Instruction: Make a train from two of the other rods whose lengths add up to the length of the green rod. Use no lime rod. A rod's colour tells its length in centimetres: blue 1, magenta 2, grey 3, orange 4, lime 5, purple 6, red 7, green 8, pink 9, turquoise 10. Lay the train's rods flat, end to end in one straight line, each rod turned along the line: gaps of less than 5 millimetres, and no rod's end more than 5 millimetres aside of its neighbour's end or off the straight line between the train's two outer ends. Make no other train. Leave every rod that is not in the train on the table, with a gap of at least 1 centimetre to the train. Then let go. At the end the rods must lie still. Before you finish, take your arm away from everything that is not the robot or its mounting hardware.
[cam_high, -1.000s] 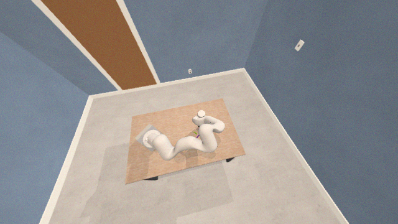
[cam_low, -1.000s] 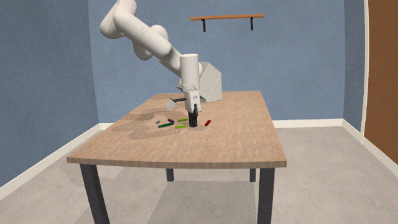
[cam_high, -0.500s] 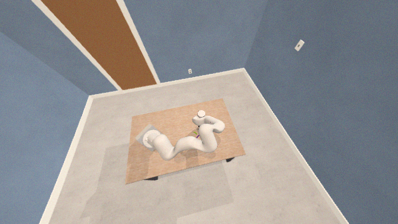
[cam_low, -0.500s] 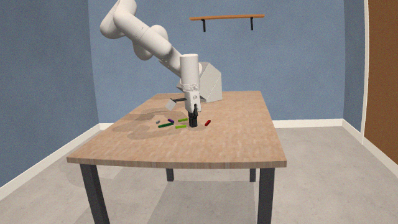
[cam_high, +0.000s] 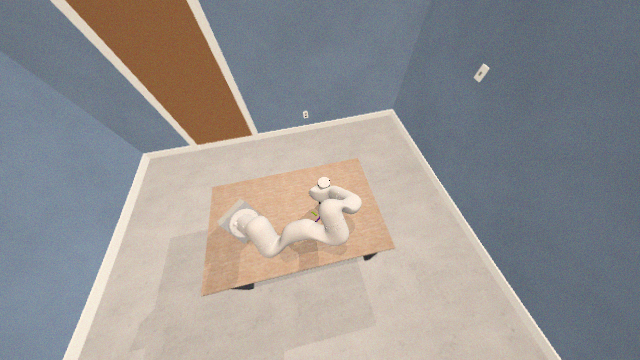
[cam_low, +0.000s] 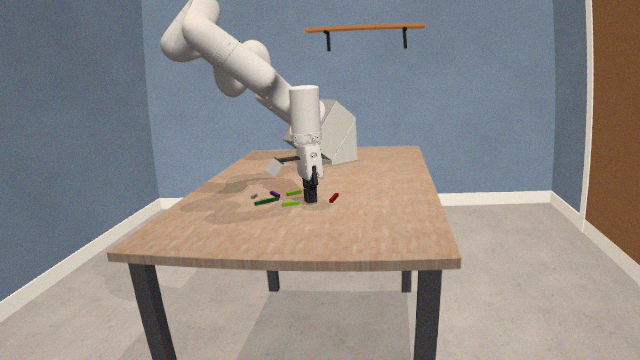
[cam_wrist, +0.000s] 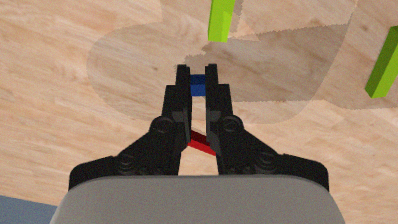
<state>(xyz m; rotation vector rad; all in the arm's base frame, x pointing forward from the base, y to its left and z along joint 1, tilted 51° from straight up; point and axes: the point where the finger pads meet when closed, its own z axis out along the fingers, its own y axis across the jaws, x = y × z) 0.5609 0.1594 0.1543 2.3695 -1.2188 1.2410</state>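
The red rod is 70 mm to the left of my hand, 30 mm behind it and 20 mm below it. Round my hand: blue rod 20 mm below; purple rod 120 mm to the right, 100 mm behind, 20 mm below; green rod 130 mm to the right, 30 mm behind, 20 mm below.
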